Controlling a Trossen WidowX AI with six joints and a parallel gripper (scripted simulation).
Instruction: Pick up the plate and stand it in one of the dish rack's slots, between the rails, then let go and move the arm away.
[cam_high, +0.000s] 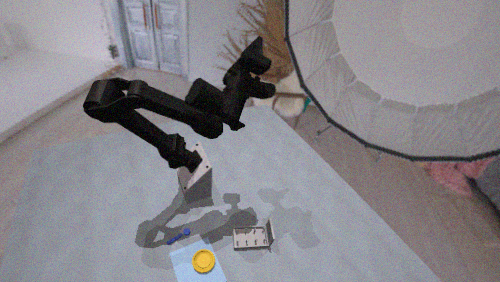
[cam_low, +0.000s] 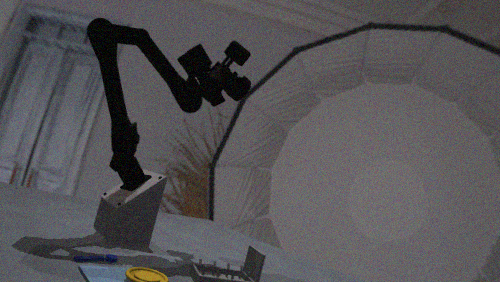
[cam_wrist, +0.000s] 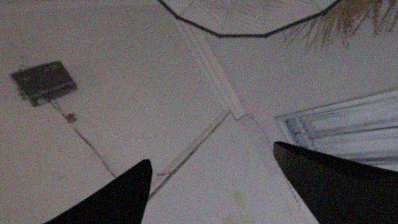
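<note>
Now: gripper tip 250 mm short of the yellow plate, 260 mm to the left of it and 530 mm above it. Round my gripper tip: grey dish rack (260 mm ahead, 80 mm to the right, 520 mm below); then blue spoon (130 mm ahead, 280 mm to the right, 540 mm below); then light blue mat (250 mm ahead, 280 mm to the right, 540 mm below).
</note>
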